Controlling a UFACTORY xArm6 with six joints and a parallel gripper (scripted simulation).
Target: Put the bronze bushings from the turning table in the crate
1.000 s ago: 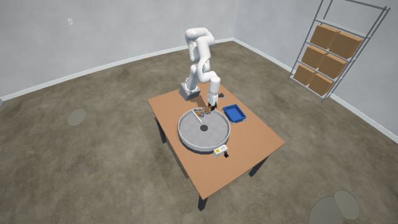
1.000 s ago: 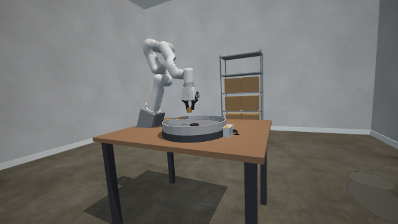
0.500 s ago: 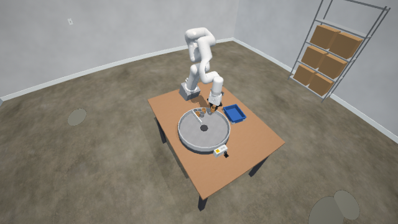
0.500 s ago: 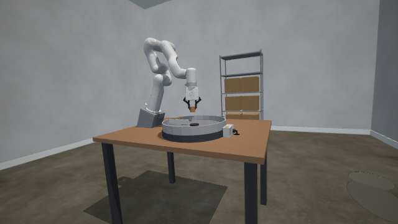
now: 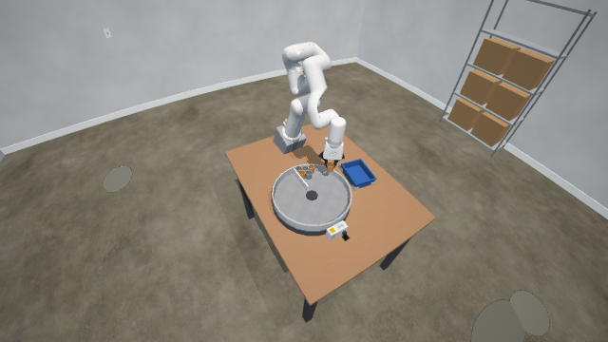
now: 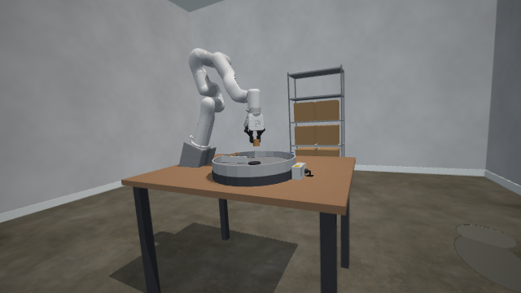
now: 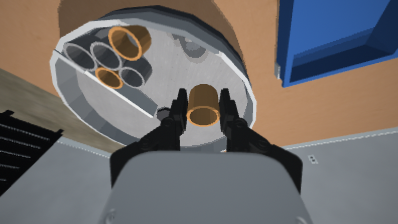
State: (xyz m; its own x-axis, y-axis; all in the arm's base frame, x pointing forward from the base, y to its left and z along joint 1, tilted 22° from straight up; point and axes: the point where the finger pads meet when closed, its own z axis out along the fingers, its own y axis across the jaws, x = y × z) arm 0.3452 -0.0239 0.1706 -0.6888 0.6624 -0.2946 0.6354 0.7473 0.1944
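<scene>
Right now my hand is 18 cm to the right of the blue crate, 14 cm above it and 8 cm short of it. Also, from my hand: round grey turning table (17 cm to the right, 11 cm below, 4 cm ahead).
</scene>
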